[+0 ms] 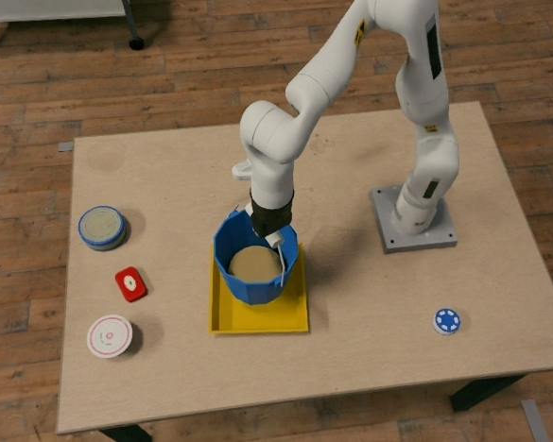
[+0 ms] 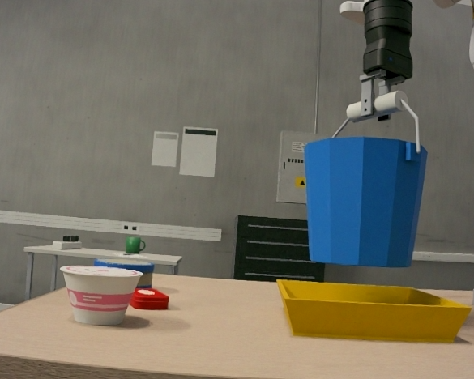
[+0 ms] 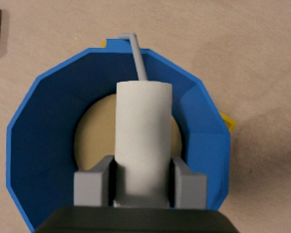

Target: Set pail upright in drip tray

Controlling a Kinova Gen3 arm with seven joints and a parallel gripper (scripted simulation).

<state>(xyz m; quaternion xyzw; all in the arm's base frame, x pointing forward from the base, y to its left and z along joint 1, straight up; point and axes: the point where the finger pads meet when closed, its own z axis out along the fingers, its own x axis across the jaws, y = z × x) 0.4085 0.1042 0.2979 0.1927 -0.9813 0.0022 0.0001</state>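
The blue pail lies 10 cm below my hand, 1 cm to the left of it and 1 cm ahead of it. Also, from my hand: pink-and-white cup 38 cm ahead, 30 cm below, 8 cm to the left; then yellow drip tray 32 cm below, 2 cm to the left, 2 cm ahead; then red box 35 cm ahead, 32 cm below, 5 cm to the right.
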